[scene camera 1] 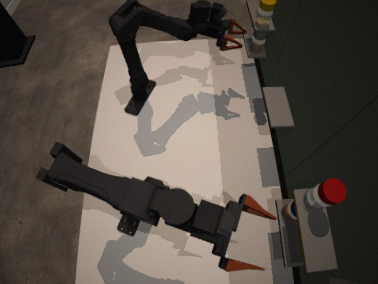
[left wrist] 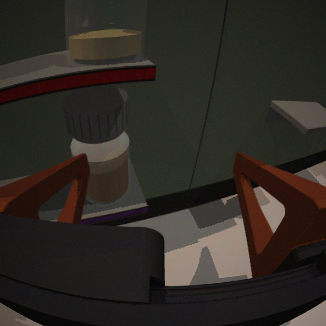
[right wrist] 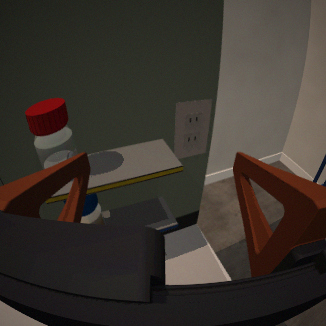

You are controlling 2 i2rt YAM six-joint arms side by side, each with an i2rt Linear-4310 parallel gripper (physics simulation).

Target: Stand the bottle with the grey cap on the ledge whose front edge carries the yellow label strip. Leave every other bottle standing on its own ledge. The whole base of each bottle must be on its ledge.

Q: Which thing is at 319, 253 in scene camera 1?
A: A yellow-strip ledge.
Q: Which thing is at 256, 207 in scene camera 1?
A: My right gripper.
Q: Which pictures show the red-capped bottle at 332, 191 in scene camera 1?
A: Scene camera 1 and the right wrist view only.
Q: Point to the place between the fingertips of my left gripper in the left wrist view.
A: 160, 160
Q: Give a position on a yellow-strip ledge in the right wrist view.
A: At 125, 162
